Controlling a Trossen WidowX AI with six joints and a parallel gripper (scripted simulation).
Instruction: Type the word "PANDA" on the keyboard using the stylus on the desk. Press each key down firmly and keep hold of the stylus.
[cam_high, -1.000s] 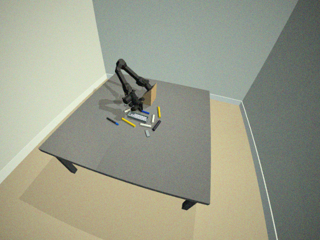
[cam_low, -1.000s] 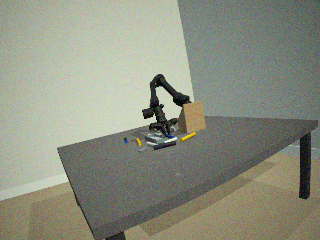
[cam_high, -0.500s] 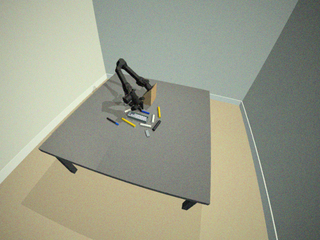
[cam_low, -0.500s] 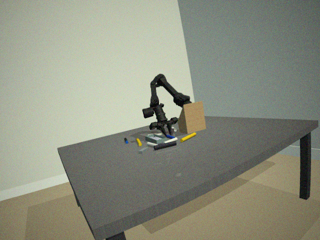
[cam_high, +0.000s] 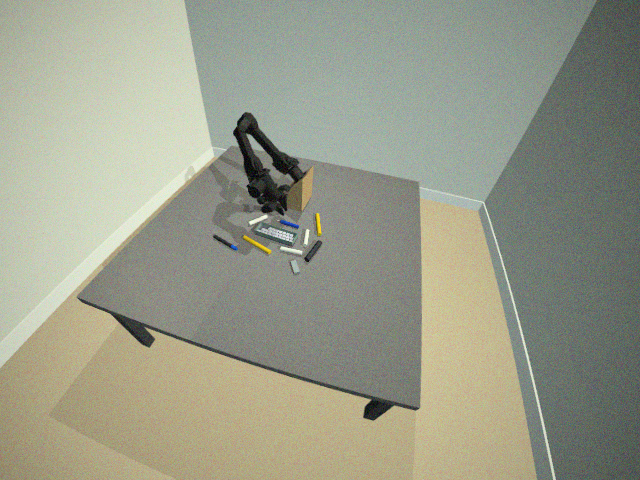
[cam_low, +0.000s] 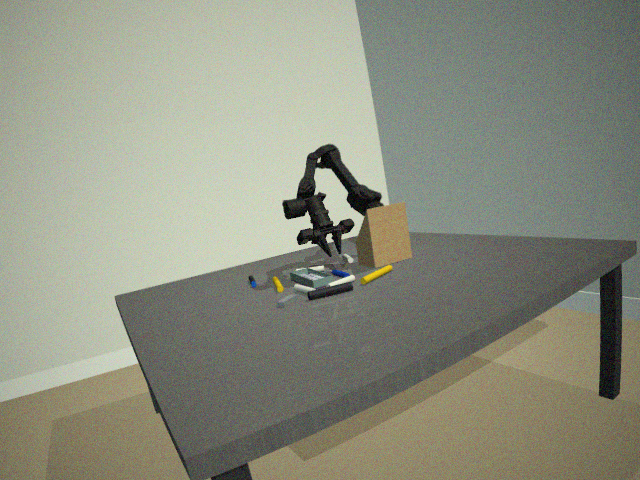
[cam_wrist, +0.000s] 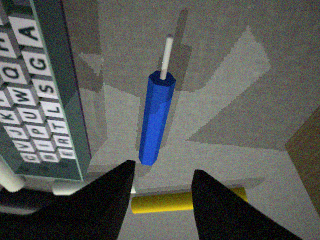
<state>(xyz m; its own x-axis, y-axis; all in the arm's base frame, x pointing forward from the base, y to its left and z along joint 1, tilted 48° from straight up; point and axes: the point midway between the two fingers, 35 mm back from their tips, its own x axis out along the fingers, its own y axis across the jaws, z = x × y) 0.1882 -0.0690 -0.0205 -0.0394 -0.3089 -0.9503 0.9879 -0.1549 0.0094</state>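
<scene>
The blue stylus lies 60 mm below my gripper tip and 10 mm to the right of it. From my gripper tip the other things lie so: stylus tip: 60 mm below, 40 mm to the right; grey block: 250 mm ahead, 130 mm to the left, 60 mm below; black cylinder: 180 mm to the left, 140 mm ahead, 50 mm below.
</scene>
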